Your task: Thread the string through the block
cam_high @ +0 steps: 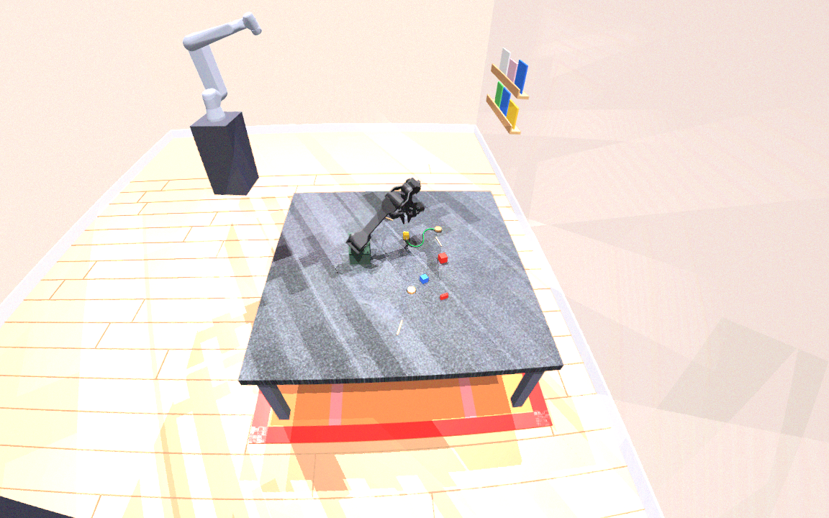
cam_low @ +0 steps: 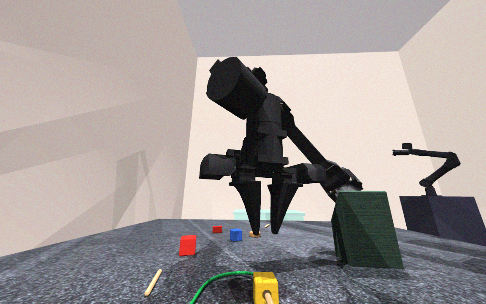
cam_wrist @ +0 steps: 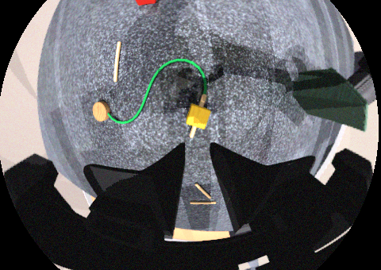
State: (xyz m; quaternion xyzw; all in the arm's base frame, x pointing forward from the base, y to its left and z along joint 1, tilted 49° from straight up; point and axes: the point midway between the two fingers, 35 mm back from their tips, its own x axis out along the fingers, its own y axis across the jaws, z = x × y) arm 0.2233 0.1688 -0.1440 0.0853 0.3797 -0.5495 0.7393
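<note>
Now: gripper tip 70 mm above the yellow wooden block and 20 mm to the left of it. Also, from my gripper tip: red cube 200 mm ahead, 190 mm to the right, 70 mm below; round wooden button 180 mm ahead, 80 mm below, 60 mm to the left; blue cube 340 mm to the right, 110 mm ahead, 70 mm below.
</note>
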